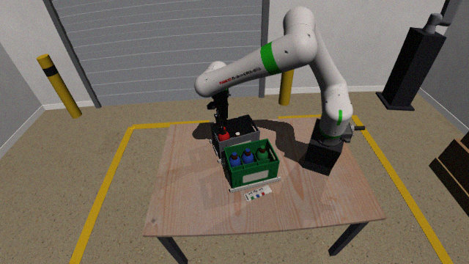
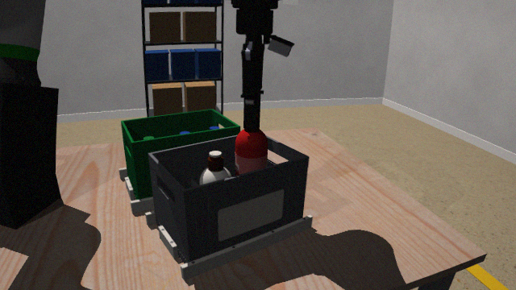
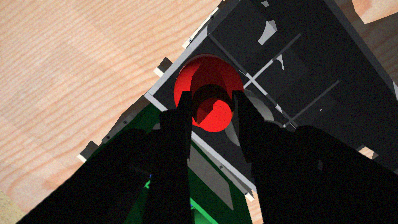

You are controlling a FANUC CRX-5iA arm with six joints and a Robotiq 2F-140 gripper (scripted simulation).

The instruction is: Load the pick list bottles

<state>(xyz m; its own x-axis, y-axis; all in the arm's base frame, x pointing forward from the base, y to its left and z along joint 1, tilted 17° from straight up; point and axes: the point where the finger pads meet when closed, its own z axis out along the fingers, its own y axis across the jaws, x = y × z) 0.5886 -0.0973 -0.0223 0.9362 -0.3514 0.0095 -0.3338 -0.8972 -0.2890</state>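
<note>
The red-label bottle is 8 cm below my hand. The rest, counted from my hand: blue-label bottle (16 cm below, 13 cm to the left, 8 cm behind); then dark grey crate (16 cm below, 8 cm to the right, 6 cm behind); then white-label bottle (16 cm below, 8 cm behind, 4 cm to the right).
</note>
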